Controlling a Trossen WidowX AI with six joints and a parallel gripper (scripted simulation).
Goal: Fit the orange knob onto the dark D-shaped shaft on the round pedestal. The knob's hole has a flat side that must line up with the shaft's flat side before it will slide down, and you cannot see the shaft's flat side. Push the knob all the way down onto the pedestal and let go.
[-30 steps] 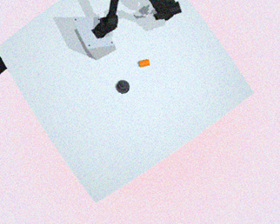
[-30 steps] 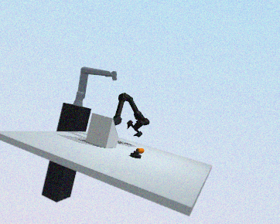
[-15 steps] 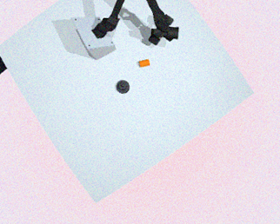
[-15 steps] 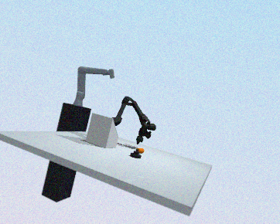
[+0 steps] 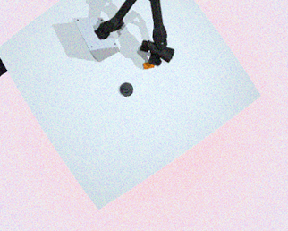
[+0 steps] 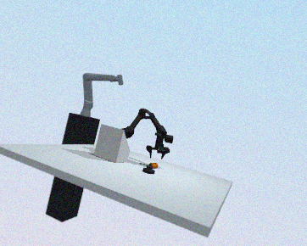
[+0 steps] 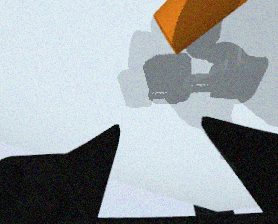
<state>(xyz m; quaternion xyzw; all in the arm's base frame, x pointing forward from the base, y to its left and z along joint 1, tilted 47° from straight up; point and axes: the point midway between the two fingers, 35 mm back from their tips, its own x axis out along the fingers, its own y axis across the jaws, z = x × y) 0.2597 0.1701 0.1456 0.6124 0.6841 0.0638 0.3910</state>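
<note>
Right now the orange knob is 3 cm ahead of my gripper tip, 9 cm to the right of it and 4 cm below it. Also, from my gripper tip: dark round pedestal 7 cm ahead, 29 cm to the right, 3 cm below.
</note>
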